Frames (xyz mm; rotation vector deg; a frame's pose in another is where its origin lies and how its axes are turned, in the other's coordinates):
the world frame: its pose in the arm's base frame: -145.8 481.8 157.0 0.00 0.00 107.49
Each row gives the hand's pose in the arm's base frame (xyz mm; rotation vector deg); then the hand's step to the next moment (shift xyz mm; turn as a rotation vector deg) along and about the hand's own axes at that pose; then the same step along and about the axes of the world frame.
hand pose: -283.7 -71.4 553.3 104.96 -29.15 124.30
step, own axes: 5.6 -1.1 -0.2 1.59 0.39 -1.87
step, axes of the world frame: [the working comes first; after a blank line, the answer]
step, axes of the arm's base frame: -0.7 0.9 5.6 -2.11 0.39 1.25

1.1 0.4 5.6 1.01 1.90 1.25
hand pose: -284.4 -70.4 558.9 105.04 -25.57 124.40
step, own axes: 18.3 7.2 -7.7 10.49 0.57 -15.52
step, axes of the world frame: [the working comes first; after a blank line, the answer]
step, axes of the arm's base frame: -12.8 -3.5 16.4 -16.01 5.68 7.91

0.5 13.3 16.4 10.23 13.57 7.91
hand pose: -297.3 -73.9 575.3 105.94 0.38 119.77
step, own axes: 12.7 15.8 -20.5 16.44 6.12 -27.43
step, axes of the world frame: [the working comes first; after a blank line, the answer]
step, axes of the arm's base frame: -24.9 -6.9 12.8 -29.42 4.69 13.14

0.9 25.8 12.8 13.31 26.65 13.14
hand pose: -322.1 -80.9 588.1 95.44 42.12 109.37
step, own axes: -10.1 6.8 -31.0 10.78 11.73 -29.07
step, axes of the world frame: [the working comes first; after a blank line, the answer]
step, axes of the arm's base frame: -29.6 -14.1 -6.0 -30.43 -3.38 12.71

-4.6 32.4 -6.0 5.92 30.04 12.71
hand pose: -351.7 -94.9 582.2 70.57 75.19 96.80
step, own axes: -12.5 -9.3 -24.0 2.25 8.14 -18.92
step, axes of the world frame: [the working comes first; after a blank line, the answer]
step, axes of the arm's base frame: -18.8 -16.7 -13.7 -18.17 -6.62 7.43

-10.3 22.9 -13.7 -0.86 19.32 7.43
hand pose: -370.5 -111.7 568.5 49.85 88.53 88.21
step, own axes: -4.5 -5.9 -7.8 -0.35 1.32 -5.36
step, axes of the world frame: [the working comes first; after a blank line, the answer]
step, axes of the arm's base frame: -4.5 -7.8 -5.9 -4.63 -2.78 1.18

-6.1 6.6 -5.9 -1.26 5.26 1.18
